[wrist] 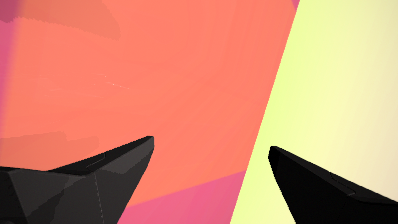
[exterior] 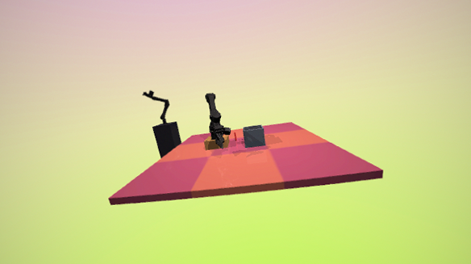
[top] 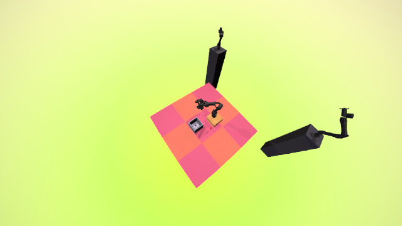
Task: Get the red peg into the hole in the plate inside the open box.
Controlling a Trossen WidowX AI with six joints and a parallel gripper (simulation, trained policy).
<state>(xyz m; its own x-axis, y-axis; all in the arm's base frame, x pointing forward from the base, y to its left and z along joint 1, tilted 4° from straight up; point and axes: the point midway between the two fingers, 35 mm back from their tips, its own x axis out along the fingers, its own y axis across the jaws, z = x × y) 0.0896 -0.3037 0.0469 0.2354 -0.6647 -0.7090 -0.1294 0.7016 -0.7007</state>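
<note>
My gripper tip is 7 cm short of the red peg, 44 cm to the right of it and 6 cm above it. Round my gripper tip: plate 23 cm ahead, 27 cm to the left, 6 cm below.
</note>
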